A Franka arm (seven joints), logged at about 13 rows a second.
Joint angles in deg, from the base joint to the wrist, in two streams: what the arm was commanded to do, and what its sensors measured. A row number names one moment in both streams.
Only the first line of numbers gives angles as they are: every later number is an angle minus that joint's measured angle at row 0.
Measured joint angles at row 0: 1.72 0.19 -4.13 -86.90 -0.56 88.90 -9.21
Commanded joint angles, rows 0 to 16: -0.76 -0.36 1.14 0.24 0.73 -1.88 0.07; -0.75 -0.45 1.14 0.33 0.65 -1.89 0.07; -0.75 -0.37 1.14 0.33 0.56 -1.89 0.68; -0.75 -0.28 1.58 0.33 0.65 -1.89 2.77; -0.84 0.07 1.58 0.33 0.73 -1.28 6.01; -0.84 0.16 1.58 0.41 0.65 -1.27 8.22; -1.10 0.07 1.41 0.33 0.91 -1.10 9.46; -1.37 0.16 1.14 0.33 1.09 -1.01 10.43; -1.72 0.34 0.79 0.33 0.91 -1.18 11.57; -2.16 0.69 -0.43 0.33 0.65 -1.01 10.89; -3.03 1.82 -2.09 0.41 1.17 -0.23 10.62; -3.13 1.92 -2.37 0.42 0.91 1.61 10.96; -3.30 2.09 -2.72 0.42 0.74 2.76 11.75; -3.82 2.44 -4.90 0.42 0.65 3.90 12.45; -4.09 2.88 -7.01 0.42 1.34 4.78 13.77; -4.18 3.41 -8.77 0.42 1.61 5.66 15.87; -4.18 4.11 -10.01 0.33 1.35 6.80 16.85
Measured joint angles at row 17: -3.79 2.87 -8.13 -0.18 0.27 5.08 14.04
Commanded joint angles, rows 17 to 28: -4.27 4.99 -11.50 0.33 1.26 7.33 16.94; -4.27 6.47 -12.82 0.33 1.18 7.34 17.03; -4.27 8.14 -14.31 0.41 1.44 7.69 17.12; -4.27 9.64 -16.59 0.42 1.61 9.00 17.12; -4.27 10.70 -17.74 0.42 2.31 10.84 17.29; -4.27 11.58 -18.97 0.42 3.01 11.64 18.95; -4.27 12.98 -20.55 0.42 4.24 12.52 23.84; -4.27 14.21 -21.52 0.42 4.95 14.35 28.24; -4.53 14.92 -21.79 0.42 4.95 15.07 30.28; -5.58 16.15 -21.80 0.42 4.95 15.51 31.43; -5.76 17.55 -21.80 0.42 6.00 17.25 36.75; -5.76 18.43 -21.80 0.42 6.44 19.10 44.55
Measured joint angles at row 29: -5.47 16.27 -21.66 -0.42 4.92 16.58 35.76
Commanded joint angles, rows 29 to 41: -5.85 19.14 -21.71 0.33 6.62 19.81 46.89; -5.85 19.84 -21.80 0.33 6.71 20.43 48.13; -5.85 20.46 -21.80 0.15 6.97 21.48 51.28; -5.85 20.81 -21.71 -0.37 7.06 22.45 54.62; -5.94 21.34 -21.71 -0.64 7.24 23.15 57.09; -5.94 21.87 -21.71 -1.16 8.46 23.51 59.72; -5.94 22.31 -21.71 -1.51 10.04 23.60 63.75; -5.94 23.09 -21.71 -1.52 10.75 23.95 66.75; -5.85 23.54 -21.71 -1.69 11.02 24.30 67.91; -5.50 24.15 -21.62 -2.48 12.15 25.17 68.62; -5.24 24.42 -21.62 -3.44 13.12 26.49 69.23; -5.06 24.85 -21.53 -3.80 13.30 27.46 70.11; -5.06 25.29 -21.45 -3.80 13.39 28.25 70.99
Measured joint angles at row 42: -5.40 24.81 -21.39 -3.04 11.76 25.98 68.95
